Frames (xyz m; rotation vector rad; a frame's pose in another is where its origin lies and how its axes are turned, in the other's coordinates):
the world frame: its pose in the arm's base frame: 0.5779 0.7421 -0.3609 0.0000 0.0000 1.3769
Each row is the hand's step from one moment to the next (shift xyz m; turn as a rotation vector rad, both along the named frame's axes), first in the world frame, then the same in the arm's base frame.
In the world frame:
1: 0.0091 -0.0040 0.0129 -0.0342 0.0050 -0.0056
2: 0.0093 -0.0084 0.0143 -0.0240 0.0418 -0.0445
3: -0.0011 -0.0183 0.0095 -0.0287 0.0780 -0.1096
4: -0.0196 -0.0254 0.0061 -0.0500 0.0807 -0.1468
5: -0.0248 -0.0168 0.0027 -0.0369 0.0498 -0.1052
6: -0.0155 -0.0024 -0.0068 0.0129 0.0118 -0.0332
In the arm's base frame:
1: 0.0057 0.0082 0.0129 -0.0115 -0.0326 -0.0056
2: 0.0100 0.0075 0.0143 -0.0456 -0.0155 -0.0445
3: 0.0177 -0.0046 0.0095 -0.0821 -0.0131 -0.1096
4: 0.0211 -0.0241 0.0061 -0.0888 -0.0335 -0.1468
5: 0.0117 -0.0276 0.0027 -0.0560 -0.0266 -0.1052
6: -0.0006 -0.0157 -0.0068 -0.0091 0.0149 -0.0332

